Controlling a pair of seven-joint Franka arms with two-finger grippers.
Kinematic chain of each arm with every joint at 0, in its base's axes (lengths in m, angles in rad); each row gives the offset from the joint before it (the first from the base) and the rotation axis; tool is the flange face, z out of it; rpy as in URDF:
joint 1: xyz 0 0 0.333 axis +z
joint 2: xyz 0 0 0 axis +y
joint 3: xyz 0 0 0.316 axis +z
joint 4: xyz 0.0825 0 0 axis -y
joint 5: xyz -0.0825 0 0.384 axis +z
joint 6: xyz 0 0 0 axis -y
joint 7: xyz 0.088 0 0 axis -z
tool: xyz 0 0 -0.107 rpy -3.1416 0 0
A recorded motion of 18 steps. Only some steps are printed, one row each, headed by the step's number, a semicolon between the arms.
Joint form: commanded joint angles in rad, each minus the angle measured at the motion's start. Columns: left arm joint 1, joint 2, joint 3, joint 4, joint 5, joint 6, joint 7; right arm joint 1, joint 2, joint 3, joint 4, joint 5, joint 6, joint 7.
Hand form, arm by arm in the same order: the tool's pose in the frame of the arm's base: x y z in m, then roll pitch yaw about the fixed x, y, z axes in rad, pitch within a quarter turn. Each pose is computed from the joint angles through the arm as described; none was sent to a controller.
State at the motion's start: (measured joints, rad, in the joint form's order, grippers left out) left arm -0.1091 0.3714 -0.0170 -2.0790 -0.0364 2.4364 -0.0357; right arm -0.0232 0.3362 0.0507 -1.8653 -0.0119 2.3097 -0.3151
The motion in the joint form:
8: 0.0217 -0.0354 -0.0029 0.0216 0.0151 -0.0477 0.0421; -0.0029 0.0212 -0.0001 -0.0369 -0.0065 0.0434 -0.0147
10: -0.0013 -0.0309 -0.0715 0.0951 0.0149 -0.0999 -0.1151; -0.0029 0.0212 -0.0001 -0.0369 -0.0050 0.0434 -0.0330
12: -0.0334 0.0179 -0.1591 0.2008 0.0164 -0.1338 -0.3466; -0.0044 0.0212 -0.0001 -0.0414 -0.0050 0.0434 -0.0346
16: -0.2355 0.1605 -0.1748 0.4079 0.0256 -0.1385 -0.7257; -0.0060 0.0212 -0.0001 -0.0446 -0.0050 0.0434 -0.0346
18: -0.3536 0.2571 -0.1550 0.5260 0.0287 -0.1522 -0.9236; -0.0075 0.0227 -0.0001 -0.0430 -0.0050 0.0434 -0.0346
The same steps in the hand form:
8: 0.5879 -0.0633 0.2714 3.1205 0.0047 -0.0971; 0.6342 0.0135 0.3217 3.1144 -0.0901 0.3639
10: 0.5974 -0.1188 0.2956 3.0950 -0.0058 -0.0279; 0.6342 0.0135 0.3217 3.1138 -0.0900 0.3812
12: 0.6055 -0.1931 0.3106 3.0508 -0.0061 0.0913; 0.6330 0.0125 0.3197 3.1153 -0.0857 0.3812
16: 0.5990 -0.3381 0.3106 2.9947 -0.0008 0.2628; 0.6321 0.0115 0.3183 3.1164 -0.0827 0.3796
18: 0.5854 -0.4074 0.2953 2.9908 0.0253 0.3653; 0.6325 0.0106 0.3181 3.1164 -0.0828 0.3781

